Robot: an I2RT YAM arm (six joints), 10 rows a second.
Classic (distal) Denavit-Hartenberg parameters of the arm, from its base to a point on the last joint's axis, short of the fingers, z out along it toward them. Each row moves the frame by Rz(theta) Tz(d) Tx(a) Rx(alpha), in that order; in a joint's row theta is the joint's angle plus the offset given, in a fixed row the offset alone. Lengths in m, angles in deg.
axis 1: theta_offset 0, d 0.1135, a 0.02, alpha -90
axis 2: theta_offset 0, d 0, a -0.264, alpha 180
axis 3: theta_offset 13.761, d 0, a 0.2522, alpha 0
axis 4: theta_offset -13.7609, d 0, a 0.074, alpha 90
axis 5: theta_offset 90, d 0, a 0, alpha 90
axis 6: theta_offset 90, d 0.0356, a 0, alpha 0
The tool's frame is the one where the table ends.
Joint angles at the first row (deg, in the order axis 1, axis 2, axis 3, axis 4, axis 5, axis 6):
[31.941, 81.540, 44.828, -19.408, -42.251, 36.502]
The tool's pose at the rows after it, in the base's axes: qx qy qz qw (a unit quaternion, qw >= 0); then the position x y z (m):
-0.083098, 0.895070, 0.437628, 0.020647, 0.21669, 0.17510, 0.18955
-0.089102, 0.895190, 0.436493, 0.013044, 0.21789, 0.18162, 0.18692
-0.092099, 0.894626, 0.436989, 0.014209, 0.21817, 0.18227, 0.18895
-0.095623, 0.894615, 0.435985, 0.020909, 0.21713, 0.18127, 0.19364
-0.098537, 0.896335, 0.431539, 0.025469, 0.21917, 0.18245, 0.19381
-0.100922, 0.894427, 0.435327, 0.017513, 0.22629, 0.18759, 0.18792
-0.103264, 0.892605, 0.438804, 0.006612, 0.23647, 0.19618, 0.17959
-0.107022, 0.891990, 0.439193, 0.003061, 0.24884, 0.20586, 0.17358
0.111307, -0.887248, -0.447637, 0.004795, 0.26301, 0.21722, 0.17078
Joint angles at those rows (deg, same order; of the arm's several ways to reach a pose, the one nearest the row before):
[34.013, 83.840, 45.997, -18.483, -42.240, 36.739]
[34.963, 85.392, 46.834, -18.258, -42.341, 36.760]
[35.036, 85.308, 47.242, -18.663, -42.373, 36.492]
[35.031, 84.384, 47.516, -19.455, -41.946, 36.063]
[35.050, 84.884, 48.095, -19.686, -41.303, 35.456]
[34.980, 87.648, 49.239, -18.639, -42.328, 35.169]
[35.112, 91.685, 51.235, -17.369, -43.414, 35.015]
[35.228, 95.771, 54.168, -16.652, -43.760, 34.573]
[35.305, 99.918, 58.135, -16.509, -45.225, 34.495]

